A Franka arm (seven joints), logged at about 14 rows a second.
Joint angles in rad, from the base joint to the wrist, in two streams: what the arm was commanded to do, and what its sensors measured. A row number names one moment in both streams.
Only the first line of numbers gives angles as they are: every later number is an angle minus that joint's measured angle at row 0.
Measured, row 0: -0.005, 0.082, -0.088, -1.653, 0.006, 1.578, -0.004
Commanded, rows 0 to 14: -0.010, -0.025, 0.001, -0.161, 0.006, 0.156, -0.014; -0.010, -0.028, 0.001, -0.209, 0.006, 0.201, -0.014; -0.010, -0.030, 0.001, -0.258, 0.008, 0.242, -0.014; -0.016, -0.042, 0.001, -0.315, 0.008, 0.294, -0.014; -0.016, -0.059, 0.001, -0.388, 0.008, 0.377, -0.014; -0.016, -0.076, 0.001, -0.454, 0.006, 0.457, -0.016; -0.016, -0.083, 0.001, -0.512, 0.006, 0.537, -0.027; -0.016, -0.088, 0.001, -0.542, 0.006, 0.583, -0.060; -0.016, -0.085, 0.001, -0.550, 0.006, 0.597, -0.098; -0.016, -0.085, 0.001, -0.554, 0.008, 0.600, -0.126; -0.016, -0.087, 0.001, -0.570, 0.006, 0.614, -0.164; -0.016, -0.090, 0.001, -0.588, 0.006, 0.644, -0.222; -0.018, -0.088, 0.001, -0.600, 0.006, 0.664, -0.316; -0.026, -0.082, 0.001, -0.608, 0.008, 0.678, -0.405; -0.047, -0.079, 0.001, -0.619, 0.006, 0.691, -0.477
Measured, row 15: -0.015, -0.048, -0.001, -0.569, 0.000, 0.652, -0.339
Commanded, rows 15 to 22: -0.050, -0.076, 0.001, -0.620, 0.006, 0.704, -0.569; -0.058, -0.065, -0.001, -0.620, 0.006, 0.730, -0.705; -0.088, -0.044, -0.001, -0.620, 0.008, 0.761, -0.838; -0.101, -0.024, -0.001, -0.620, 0.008, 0.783, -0.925; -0.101, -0.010, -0.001, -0.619, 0.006, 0.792, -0.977; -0.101, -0.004, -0.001, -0.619, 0.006, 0.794, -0.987; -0.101, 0.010, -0.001, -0.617, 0.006, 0.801, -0.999; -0.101, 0.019, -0.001, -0.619, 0.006, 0.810, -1.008
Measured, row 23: -0.100, 0.004, -0.005, -0.614, 0.000, 0.783, -0.964
